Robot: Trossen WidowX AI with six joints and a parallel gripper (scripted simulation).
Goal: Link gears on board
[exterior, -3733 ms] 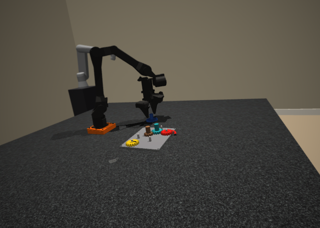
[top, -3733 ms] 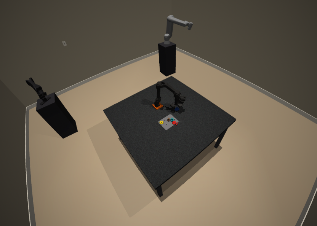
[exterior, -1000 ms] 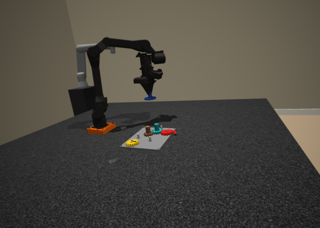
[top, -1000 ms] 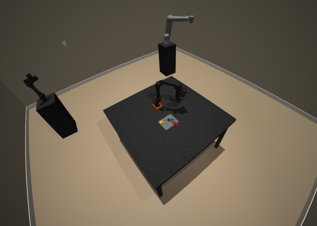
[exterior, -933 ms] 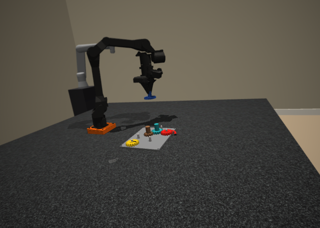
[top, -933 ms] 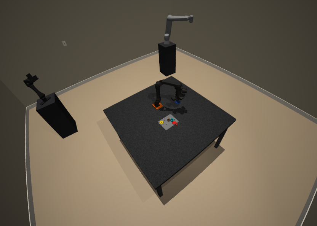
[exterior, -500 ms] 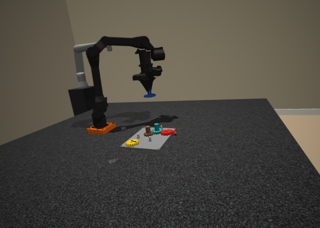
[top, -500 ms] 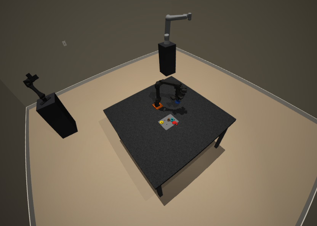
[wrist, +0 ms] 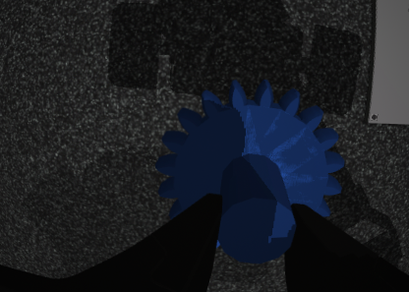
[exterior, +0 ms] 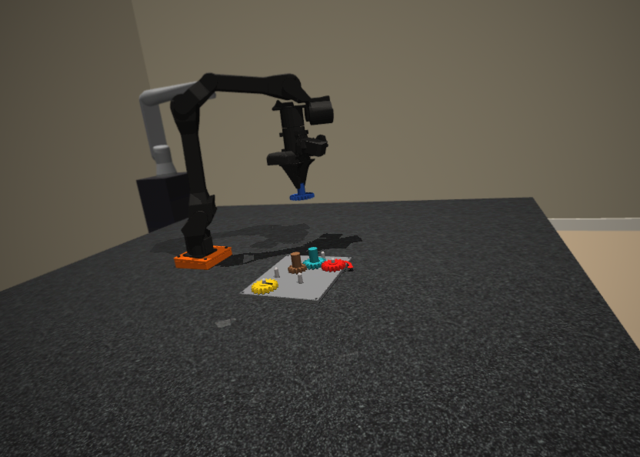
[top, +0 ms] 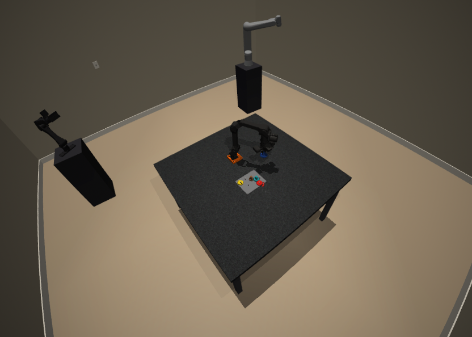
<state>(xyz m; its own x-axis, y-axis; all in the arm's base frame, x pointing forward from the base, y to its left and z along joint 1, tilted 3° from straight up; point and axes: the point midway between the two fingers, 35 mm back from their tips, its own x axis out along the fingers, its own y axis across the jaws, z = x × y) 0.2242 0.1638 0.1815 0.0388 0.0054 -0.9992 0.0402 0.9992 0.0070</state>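
Right now the brown gear is 180 mm to the right of my gripper tip, 140 mm below it and 70 mm ahead of it. Also, from my gripper tip: red gear 150 mm to the right, 150 mm ahead, 140 mm below; then teal gear 150 mm to the right, 140 mm below, 100 mm ahead; then yellow gear 280 mm to the right, 140 mm below, 50 mm ahead.
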